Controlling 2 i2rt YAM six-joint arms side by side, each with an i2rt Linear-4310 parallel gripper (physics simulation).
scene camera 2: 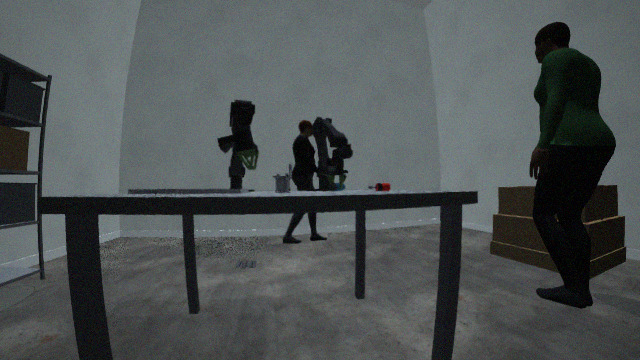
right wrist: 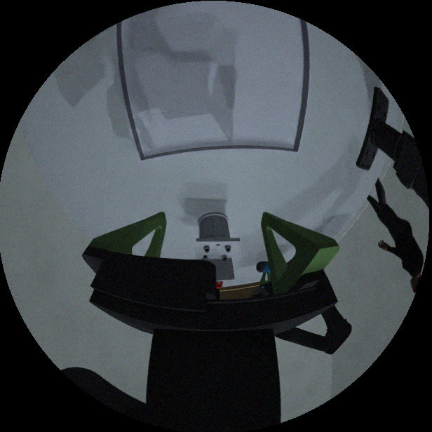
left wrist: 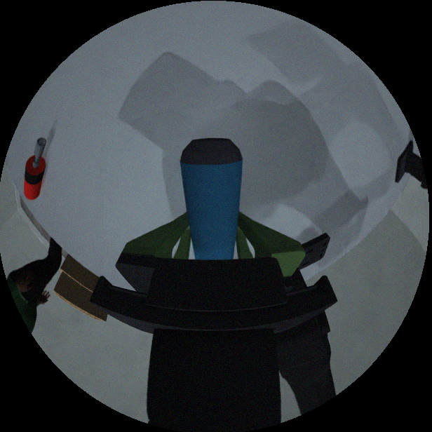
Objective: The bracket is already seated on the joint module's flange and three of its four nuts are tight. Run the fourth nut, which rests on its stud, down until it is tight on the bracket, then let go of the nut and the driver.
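Pixels of known places: left gripper, between the fingertips: (scene camera 2: 336, 189); right gripper, between the fingertips: (scene camera 2: 252, 169); left arm's base, origin of its link: (scene camera 2: 324, 190).
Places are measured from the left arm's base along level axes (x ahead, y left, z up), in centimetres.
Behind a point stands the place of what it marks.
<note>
My left gripper (scene camera 2: 336, 181) {x 14.8, y 5.7, z 0.8 cm} (left wrist: 212, 216) is shut on the blue handle of a driver (left wrist: 212, 200) (right wrist: 266, 268) lying on the table; its shaft is hidden in the left wrist view. A driver with a red handle (scene camera 2: 383, 187) {x 33.6, y 25.0, z 1.6 cm} (left wrist: 33, 190) (right wrist: 219, 285) lies apart from it. The grey joint module (scene camera 2: 282, 184) {x 43.0, y -17.6, z 3.2 cm} (right wrist: 214, 227) stands on the table, with the bracket (scene camera 2: 290, 171) {x 43.6, y -14.4, z 8.2 cm} (right wrist: 218, 244) on it. Several small dark nuts (right wrist: 228, 248) show at the bracket; their tightness cannot be told. My right gripper (scene camera 2: 250, 159) {x 42.4, y -29.9, z 9.2 cm} (right wrist: 213, 217) is open and empty, raised above the table.
A tray-like area with a dark rim (right wrist: 222, 147) lies on the table (scene camera 2: 260, 204) {x 78.7, y -17.0, z -1.8 cm} beyond the module. A person in black (scene camera 2: 303, 155) stands behind the table, one in green (scene camera 2: 570, 100) at the right near stacked boxes (scene camera 2: 510, 240). A shelf unit (scene camera 2: 41, 200) is at the left.
</note>
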